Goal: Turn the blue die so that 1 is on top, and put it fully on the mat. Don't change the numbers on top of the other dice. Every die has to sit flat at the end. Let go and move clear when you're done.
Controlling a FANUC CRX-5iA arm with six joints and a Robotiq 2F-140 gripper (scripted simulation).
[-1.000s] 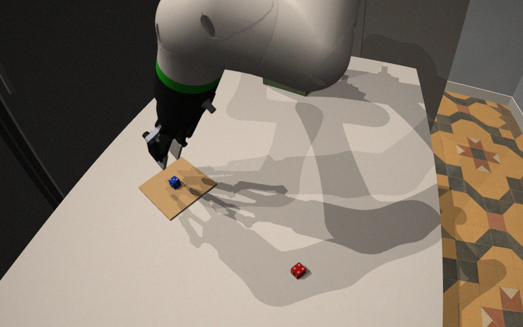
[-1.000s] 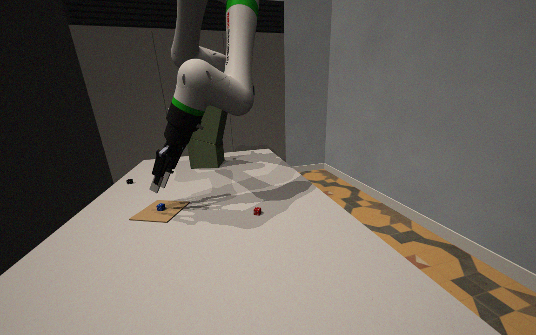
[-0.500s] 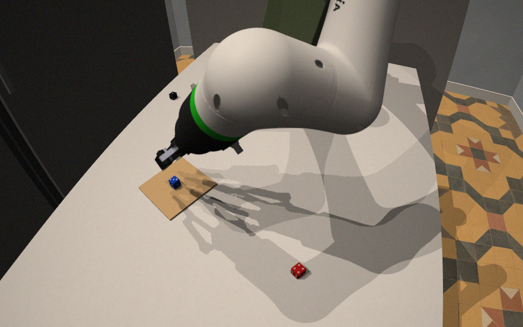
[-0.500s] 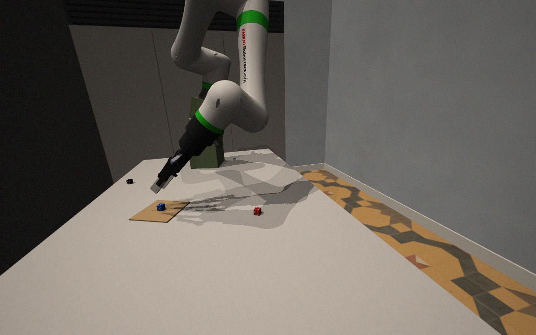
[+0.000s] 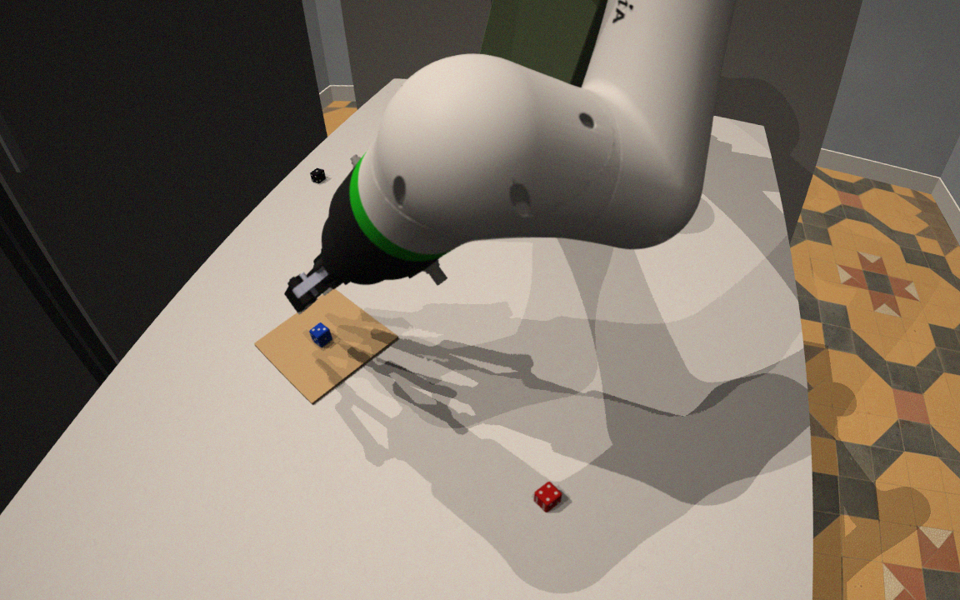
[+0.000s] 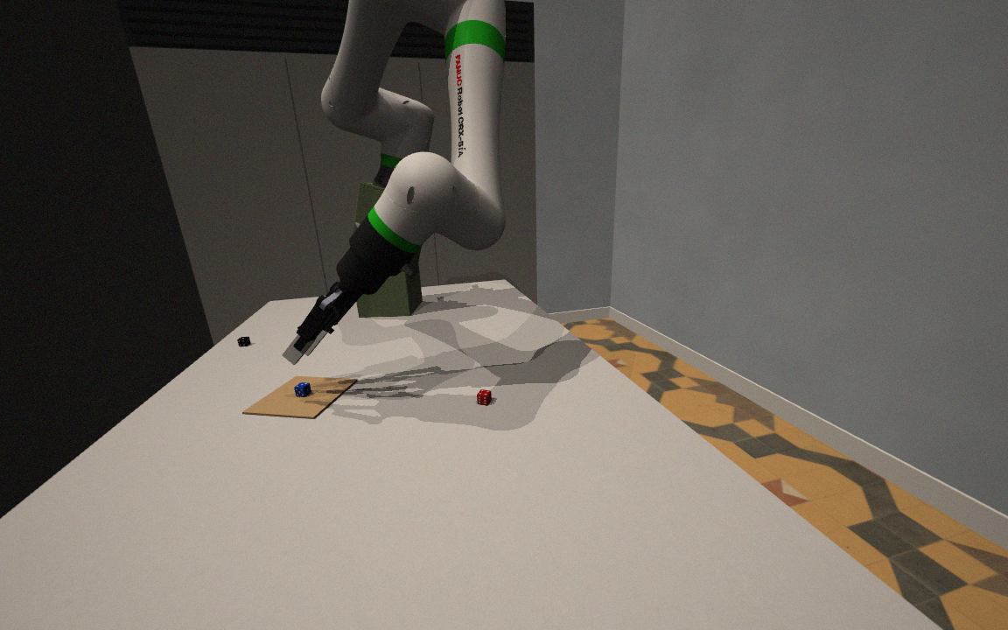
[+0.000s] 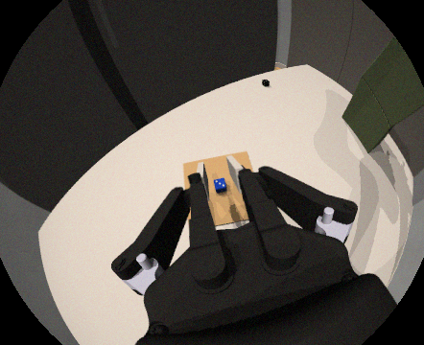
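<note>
My gripper is now 10 mm past the blue die, 20 mm to the left of it and 90 mm above it. Round my hand: mat (10 mm behind, 20 mm to the right, 110 mm below); then red die (110 mm ahead, 300 mm to the left, 100 mm below); then black die (350 mm behind, 250 mm to the right, 100 mm below).
</note>
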